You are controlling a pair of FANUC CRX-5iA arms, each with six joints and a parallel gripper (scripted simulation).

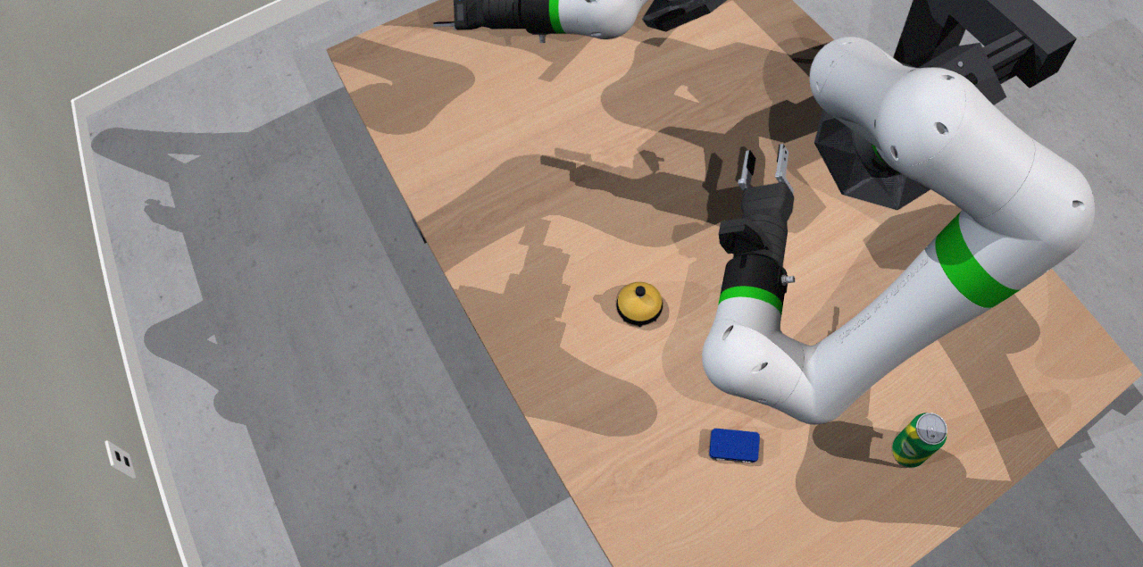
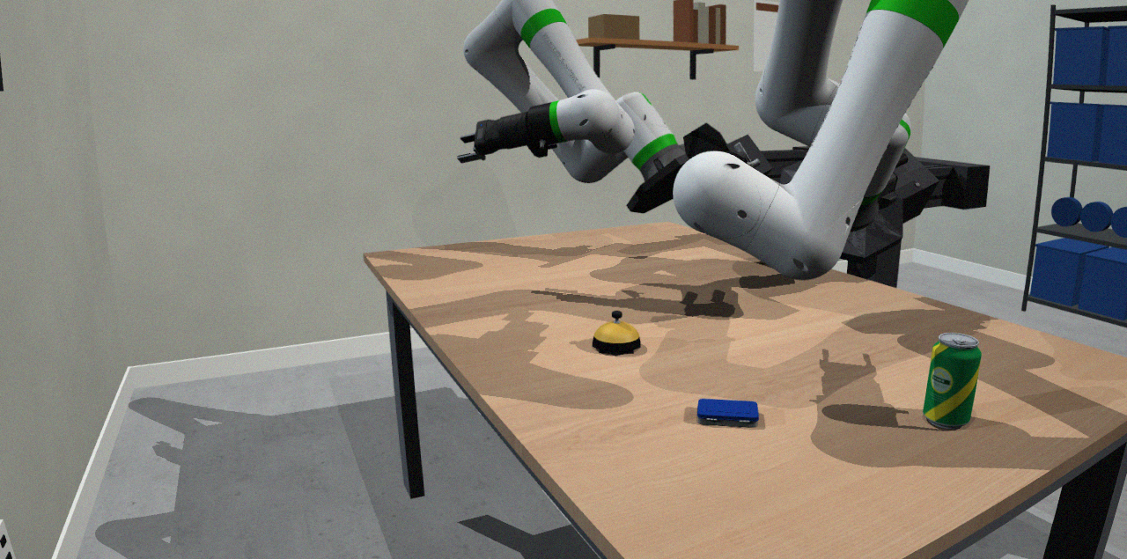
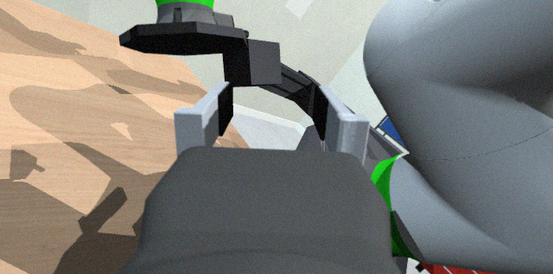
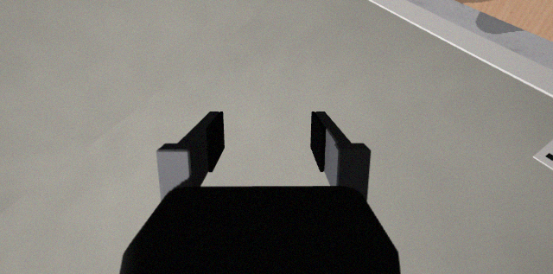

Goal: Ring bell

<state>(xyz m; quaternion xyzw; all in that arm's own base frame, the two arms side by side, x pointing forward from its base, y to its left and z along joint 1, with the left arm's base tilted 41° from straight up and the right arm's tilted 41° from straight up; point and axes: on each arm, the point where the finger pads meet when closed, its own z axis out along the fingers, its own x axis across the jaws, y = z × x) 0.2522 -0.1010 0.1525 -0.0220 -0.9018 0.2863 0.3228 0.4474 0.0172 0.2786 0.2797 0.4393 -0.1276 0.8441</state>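
Observation:
The black button lies 27 cm below my left hand, 21 cm ahead of it and 5 cm to the right of it. Also, from my left hand: bell 29 cm below, 21 cm ahead, 5 cm to the right; blue box 32 cm below, 26 cm to the left, 25 cm ahead.

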